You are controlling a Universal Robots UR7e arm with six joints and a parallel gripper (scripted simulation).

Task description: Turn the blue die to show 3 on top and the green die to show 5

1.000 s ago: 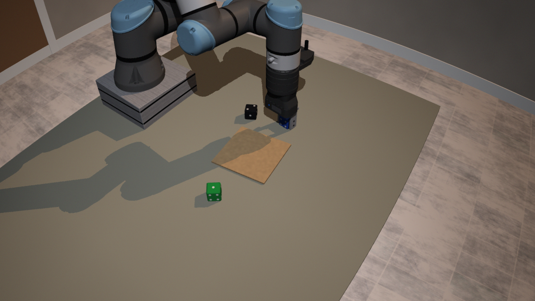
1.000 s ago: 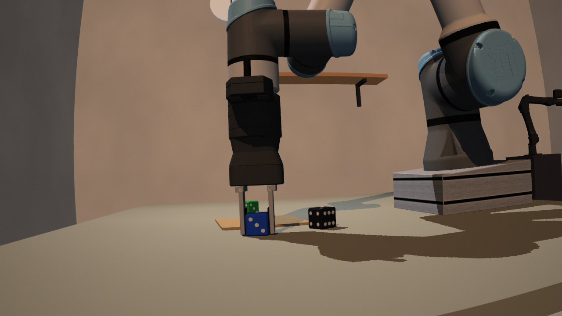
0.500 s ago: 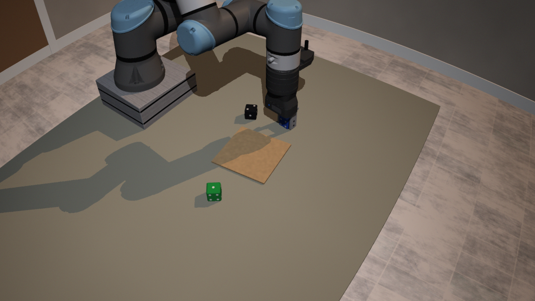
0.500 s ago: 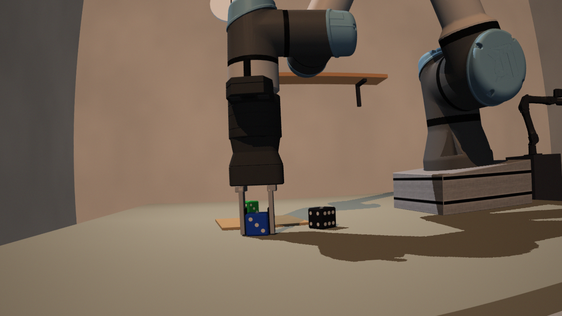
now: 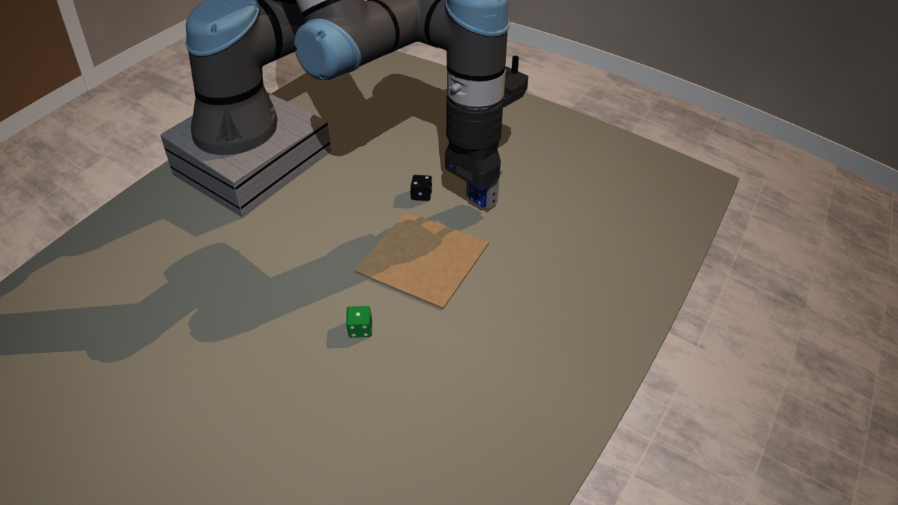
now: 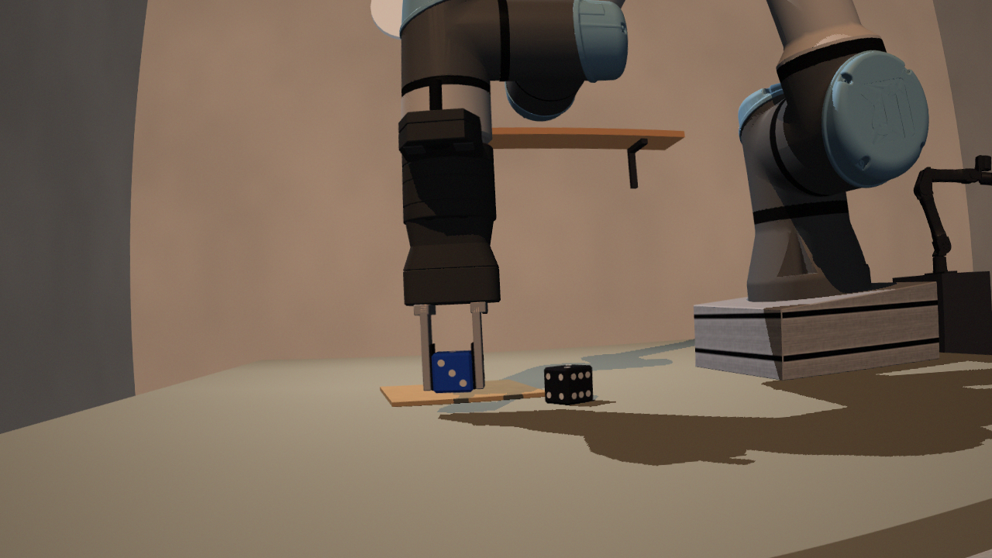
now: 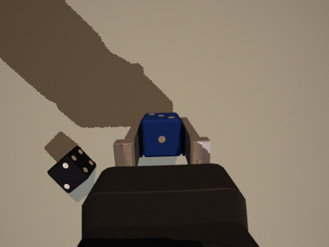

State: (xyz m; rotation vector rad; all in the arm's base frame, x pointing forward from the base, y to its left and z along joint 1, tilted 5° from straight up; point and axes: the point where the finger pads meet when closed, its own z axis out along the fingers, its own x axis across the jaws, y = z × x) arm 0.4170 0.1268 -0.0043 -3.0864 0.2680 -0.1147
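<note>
Now: the black die 100 mm behind my hand, 20 mm to the right of it and 20 mm below it. From my hand the other things lie so: green die: 10 mm behind, 290 mm to the right, 20 mm below; then brown mat: 10 mm behind, 140 mm to the right, 40 mm below; then blue die: right at my hand.
</note>
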